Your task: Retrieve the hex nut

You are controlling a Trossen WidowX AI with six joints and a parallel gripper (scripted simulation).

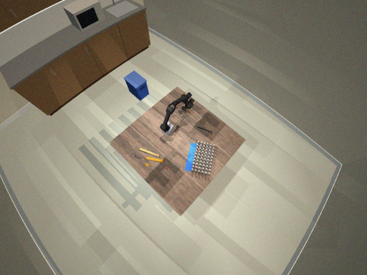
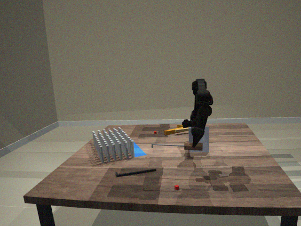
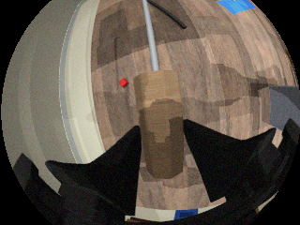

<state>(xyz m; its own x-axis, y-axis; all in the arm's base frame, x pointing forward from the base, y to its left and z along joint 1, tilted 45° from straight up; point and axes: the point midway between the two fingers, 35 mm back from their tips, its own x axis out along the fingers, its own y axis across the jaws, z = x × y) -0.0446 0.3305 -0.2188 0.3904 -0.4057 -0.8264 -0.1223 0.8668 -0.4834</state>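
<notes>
My gripper tip is now 110 mm short of the pick tool and 10 mm to the right of it. From my gripper tip the other things lie so: blue taped strip (480 mm ahead, 380 mm to the right, 170 mm below).
</notes>
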